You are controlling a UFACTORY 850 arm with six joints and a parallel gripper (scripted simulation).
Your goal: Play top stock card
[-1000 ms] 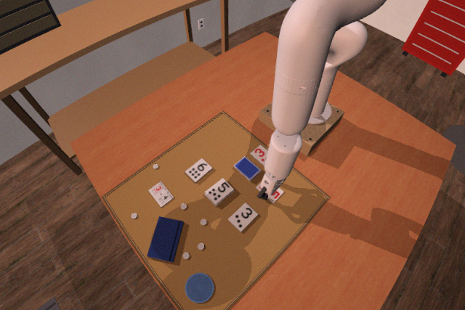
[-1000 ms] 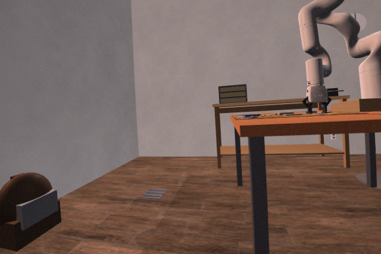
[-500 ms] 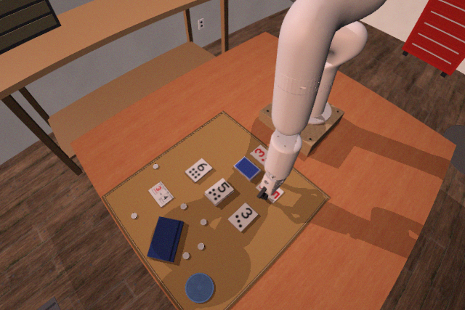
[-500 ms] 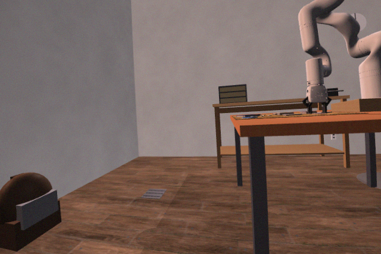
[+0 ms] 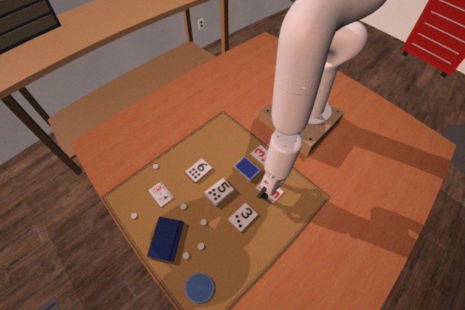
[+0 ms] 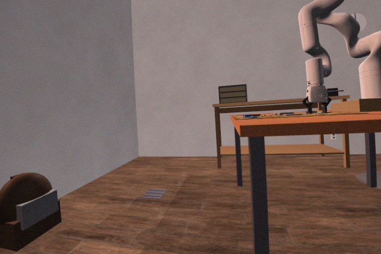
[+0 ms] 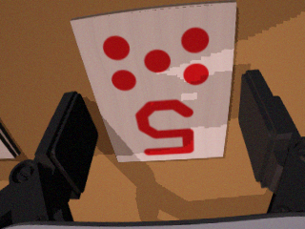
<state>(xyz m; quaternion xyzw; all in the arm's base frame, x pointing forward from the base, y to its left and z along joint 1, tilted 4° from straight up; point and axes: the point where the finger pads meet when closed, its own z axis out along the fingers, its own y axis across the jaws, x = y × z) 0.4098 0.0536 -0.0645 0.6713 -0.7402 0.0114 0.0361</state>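
The red 5 card is 10 mm below my hand. Also, from my hand: red 3 card: 110 mm behind, 110 mm to the right, 10 mm below; then black 5 card: 120 mm ahead, 140 mm to the right; then black 3 card: 140 mm ahead, 20 mm to the right, 10 mm below.
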